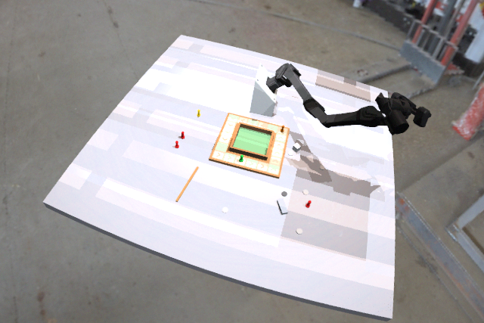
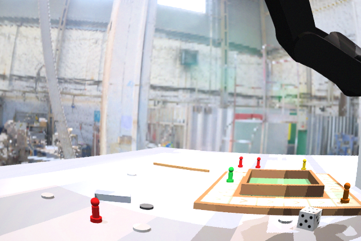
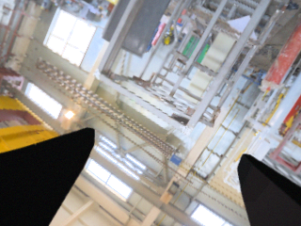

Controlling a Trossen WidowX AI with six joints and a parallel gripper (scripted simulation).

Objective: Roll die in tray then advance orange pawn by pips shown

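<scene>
Right now my gripper tip is 410 mm to the left of the white die and 360 mm above it. Also, from my gripper tip: grey block (430 mm to the right, 360 mm below, 300 mm ahead); tray (600 mm to the right, 360 mm below, 30 mm ahead); orange pawn (490 mm to the right, 340 mm below, 80 mm behind).
</scene>
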